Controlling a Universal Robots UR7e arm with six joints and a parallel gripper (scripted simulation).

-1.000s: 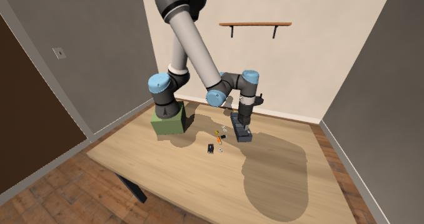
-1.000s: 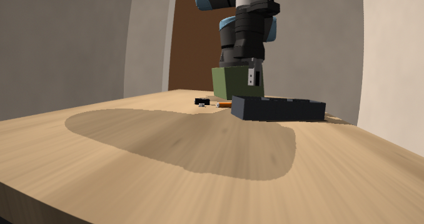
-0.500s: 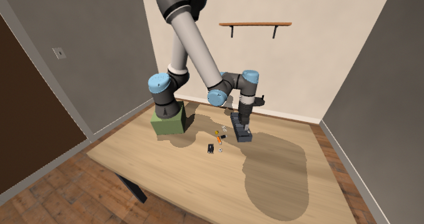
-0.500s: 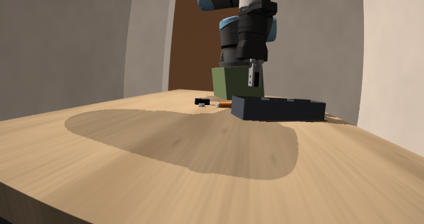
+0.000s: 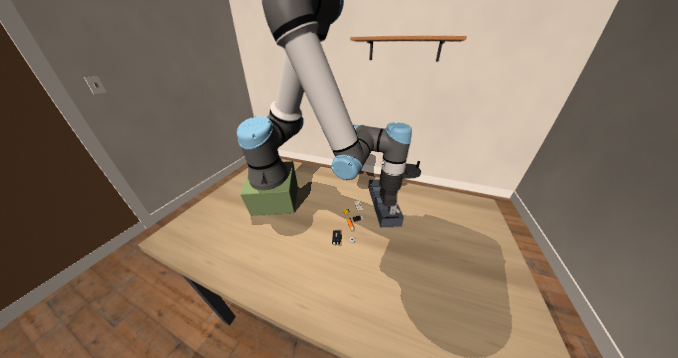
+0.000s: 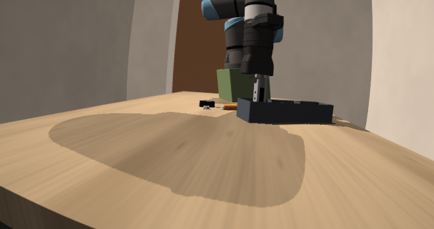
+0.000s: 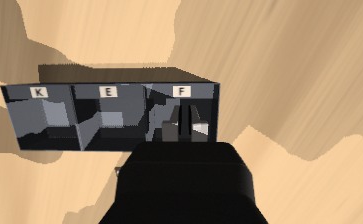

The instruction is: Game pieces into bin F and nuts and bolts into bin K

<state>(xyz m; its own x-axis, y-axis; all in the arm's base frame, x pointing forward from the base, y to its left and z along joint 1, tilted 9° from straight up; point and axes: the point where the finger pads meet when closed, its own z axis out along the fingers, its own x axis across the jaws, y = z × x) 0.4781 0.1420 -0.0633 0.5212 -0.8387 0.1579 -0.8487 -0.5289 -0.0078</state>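
Now: the dark bin row 50 mm behind my hand, 70 mm to the left of it and 40 mm below it. From my hand the other things lie so: orange battery (130 mm behind, 100 mm to the right, 50 mm below); white domino (140 mm behind, 10 mm to the left, 50 mm below); black USB stick (110 mm behind, 60 mm to the right, 60 mm below).
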